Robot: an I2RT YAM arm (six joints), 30 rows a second.
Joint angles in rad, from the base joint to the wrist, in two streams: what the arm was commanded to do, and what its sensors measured. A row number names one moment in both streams.
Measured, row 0:
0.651, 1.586, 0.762, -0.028, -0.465, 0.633
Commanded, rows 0 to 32:
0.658, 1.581, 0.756, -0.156, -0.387, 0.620
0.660, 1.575, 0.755, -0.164, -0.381, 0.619
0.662, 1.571, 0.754, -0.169, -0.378, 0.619
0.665, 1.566, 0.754, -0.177, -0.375, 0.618
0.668, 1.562, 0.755, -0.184, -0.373, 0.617
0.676, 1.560, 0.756, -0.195, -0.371, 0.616
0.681, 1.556, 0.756, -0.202, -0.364, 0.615
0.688, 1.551, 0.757, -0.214, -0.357, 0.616
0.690, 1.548, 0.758, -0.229, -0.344, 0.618
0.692, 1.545, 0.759, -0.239, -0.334, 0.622
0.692, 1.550, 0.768, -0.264, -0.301, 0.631
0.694, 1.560, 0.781, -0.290, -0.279, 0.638
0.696, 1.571, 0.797, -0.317, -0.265, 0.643
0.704, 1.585, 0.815, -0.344, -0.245, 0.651
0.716, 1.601, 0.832, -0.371, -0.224, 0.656
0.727, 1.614, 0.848, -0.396, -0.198, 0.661
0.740, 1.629, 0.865, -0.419, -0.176, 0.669
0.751, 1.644, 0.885, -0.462, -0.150, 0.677
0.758, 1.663, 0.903, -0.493, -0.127, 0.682
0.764, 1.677, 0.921, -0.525, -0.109, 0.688
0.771, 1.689, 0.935, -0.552, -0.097, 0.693
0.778, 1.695, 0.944, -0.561, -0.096, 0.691
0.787, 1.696, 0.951, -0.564, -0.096, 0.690
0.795, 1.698, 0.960, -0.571, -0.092, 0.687
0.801, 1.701, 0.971, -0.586, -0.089, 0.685
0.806, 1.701, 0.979, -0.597, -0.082, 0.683
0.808, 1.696, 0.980, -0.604, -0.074, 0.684
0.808, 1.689, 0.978, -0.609, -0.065, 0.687
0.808, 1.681, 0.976, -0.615, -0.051, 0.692
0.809, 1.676, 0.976, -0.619, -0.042, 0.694
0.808, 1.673, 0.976, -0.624, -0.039, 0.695
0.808, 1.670, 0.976, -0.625, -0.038, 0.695
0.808, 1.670, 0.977, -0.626, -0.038, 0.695
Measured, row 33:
0.807, 1.629, 1.014, -0.491, -0.124, 0.688
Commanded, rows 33 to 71:
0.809, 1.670, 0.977, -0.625, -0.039, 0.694
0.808, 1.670, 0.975, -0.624, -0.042, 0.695
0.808, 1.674, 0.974, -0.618, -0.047, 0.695
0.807, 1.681, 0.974, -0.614, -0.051, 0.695
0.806, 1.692, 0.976, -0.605, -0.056, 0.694
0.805, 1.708, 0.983, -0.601, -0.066, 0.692
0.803, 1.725, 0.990, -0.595, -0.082, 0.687
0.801, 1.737, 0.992, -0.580, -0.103, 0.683
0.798, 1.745, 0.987, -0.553, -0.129, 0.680
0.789, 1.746, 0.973, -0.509, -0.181, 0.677
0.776, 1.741, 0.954, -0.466, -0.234, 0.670
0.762, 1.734, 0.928, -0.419, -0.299, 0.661
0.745, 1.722, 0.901, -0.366, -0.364, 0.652
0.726, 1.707, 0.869, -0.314, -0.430, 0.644
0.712, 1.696, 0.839, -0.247, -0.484, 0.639
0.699, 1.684, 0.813, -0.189, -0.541, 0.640
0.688, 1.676, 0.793, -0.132, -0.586, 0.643
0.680, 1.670, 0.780, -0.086, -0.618, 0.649
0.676, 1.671, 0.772, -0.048, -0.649, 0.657
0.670, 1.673, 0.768, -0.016, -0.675, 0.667
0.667, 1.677, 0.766, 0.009, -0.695, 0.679
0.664, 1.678, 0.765, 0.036, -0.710, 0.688
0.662, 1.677, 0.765, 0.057, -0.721, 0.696
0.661, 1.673, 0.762, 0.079, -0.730, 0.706
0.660, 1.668, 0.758, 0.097, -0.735, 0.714
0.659, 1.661, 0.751, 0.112, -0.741, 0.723
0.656, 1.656, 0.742, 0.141, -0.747, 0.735
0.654, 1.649, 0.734, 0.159, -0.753, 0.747
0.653, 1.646, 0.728, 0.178, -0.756, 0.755
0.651, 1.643, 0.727, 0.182, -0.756, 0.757
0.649, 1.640, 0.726, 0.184, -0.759, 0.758
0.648, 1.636, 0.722, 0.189, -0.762, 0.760
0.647, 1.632, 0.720, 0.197, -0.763, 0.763
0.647, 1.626, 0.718, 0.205, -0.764, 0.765
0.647, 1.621, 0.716, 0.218, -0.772, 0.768
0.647, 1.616, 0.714, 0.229, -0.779, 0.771
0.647, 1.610, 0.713, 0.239, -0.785, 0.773
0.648, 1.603, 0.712, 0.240, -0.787, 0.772
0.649, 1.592, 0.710, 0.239, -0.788, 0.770
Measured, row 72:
0.590, 1.634, 0.696, 0.083, -0.623, 0.767
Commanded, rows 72 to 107:
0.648, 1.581, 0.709, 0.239, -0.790, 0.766
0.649, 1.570, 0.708, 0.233, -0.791, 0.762
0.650, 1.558, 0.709, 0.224, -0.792, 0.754
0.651, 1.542, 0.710, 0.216, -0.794, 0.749
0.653, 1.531, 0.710, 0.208, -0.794, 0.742
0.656, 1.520, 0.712, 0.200, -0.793, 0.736
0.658, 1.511, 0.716, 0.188, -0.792, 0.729
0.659, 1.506, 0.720, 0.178, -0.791, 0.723
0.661, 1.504, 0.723, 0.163, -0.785, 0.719
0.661, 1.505, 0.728, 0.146, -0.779, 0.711
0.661, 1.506, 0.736, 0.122, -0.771, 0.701
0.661, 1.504, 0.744, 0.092, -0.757, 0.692
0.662, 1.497, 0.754, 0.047, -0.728, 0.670
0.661, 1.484, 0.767, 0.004, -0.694, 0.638
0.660, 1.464, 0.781, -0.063, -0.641, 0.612
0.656, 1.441, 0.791, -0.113, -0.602, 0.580
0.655, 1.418, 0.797, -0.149, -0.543, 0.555
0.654, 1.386, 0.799, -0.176, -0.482, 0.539
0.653, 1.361, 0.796, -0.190, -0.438, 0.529
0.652, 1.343, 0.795, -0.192, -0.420, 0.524
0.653, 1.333, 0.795, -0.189, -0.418, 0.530
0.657, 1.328, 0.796, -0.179, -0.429, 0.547
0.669, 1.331, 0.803, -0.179, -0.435, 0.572
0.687, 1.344, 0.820, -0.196, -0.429, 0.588
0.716, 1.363, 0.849, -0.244, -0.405, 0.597
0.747, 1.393, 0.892, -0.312, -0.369, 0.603
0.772, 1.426, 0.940, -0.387, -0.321, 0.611
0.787, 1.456, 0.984, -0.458, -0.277, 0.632
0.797, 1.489, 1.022, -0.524, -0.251, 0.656
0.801, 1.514, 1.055, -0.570, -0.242, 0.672
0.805, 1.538, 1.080, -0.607, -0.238, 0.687
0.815, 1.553, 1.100, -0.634, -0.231, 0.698
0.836, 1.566, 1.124, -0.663, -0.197, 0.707
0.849, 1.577, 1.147, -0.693, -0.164, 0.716
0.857, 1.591, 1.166, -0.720, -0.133, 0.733
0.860, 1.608, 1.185, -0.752, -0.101, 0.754
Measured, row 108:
0.842, 1.586, 1.139, -0.592, -0.222, 0.696
